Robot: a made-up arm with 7 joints.
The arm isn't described. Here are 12 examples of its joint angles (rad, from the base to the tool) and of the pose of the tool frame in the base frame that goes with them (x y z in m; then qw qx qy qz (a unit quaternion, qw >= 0)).
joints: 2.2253 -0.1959 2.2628 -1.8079 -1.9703 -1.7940 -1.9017
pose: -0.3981 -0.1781 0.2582 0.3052 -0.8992 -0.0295 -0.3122
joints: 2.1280 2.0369 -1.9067 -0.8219 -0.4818 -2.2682 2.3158
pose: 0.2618 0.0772 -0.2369 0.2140 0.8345 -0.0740 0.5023
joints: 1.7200 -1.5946 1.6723 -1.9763 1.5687 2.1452 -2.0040
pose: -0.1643 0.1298 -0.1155 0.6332 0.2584 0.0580 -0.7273
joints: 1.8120 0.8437 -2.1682 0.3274 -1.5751 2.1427 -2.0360
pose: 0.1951 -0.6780 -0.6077 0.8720 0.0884 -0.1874 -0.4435
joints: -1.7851 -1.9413 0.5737 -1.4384 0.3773 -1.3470 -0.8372
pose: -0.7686 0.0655 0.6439 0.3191 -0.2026 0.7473 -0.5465
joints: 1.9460 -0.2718 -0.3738 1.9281 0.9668 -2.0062 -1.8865
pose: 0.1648 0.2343 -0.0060 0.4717 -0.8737 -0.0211 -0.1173
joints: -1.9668 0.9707 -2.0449 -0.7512 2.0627 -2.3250 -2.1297
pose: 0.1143 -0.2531 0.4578 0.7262 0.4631 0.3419 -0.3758
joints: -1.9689 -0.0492 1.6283 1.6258 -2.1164 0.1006 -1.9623
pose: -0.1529 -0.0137 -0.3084 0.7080 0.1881 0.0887 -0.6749
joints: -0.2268 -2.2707 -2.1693 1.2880 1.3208 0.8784 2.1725
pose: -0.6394 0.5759 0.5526 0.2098 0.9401 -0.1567 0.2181
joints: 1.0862 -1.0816 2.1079 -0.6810 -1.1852 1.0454 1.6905
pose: -0.3302 0.3480 -0.1357 0.2946 -0.1528 -0.0425 -0.9424
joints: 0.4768 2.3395 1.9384 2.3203 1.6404 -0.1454 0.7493
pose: 0.5861 -0.2544 -0.1569 0.8796 0.1046 -0.4434 0.1370
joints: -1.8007 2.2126 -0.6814 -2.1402 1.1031 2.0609 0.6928
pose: 0.8368 -0.2169 0.5760 0.6516 0.5620 -0.5087 -0.0284
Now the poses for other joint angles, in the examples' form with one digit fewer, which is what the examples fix.
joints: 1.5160 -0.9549 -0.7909 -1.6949 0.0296 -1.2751 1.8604
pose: -0.011 -0.165 -0.528 0.464 -0.263 -0.703 -0.471
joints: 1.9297 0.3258 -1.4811 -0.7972 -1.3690 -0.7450 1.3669
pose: -0.008 -0.379 -0.141 0.011 -0.123 0.989 -0.076
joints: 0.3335 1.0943 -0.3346 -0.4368 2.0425 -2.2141 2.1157
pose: -1.060 0.155 0.458 0.500 0.758 0.386 0.163
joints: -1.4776 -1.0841 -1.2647 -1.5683 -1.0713 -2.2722 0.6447
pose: -0.245 -0.195 0.672 0.851 -0.317 0.418 -0.012
